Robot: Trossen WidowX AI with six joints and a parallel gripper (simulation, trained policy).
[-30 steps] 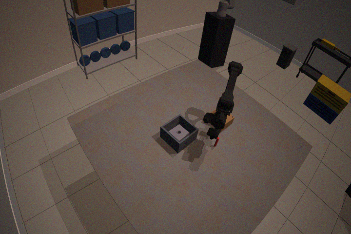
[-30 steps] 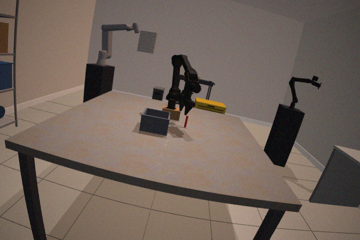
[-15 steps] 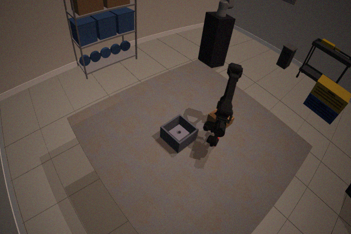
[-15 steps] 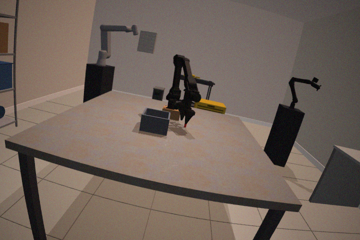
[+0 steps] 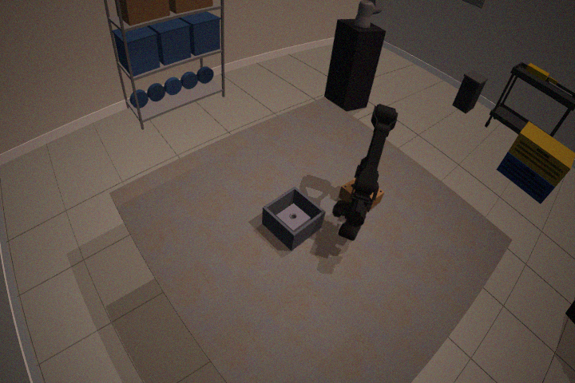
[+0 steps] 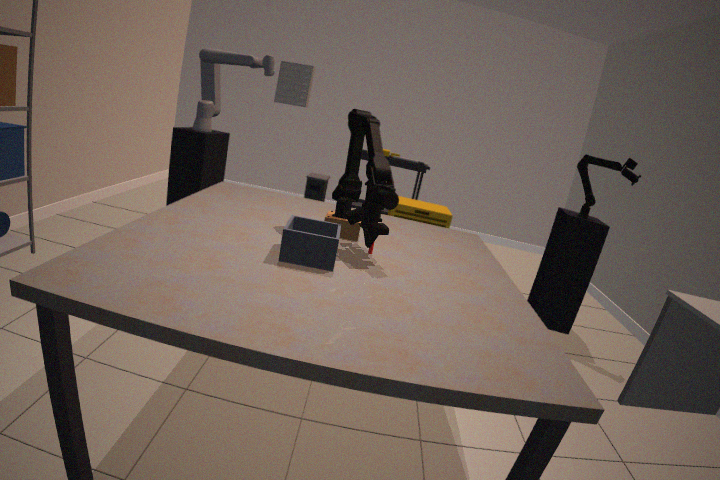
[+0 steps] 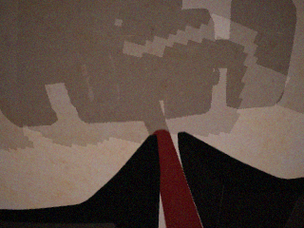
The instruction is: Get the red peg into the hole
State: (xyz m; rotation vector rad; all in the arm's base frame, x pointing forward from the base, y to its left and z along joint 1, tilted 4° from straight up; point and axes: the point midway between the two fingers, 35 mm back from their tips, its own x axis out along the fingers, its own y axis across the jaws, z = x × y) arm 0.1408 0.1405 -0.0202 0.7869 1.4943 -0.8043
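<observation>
Right now my gripper tip is 18 cm short of the pale plate, 14 cm to the left of it and 2 cm below it. Also, from my gripper tip: red peg: 2 cm above, 1 cm to the left; then dark grey box: 18 cm ahead, 14 cm to the right.
</observation>
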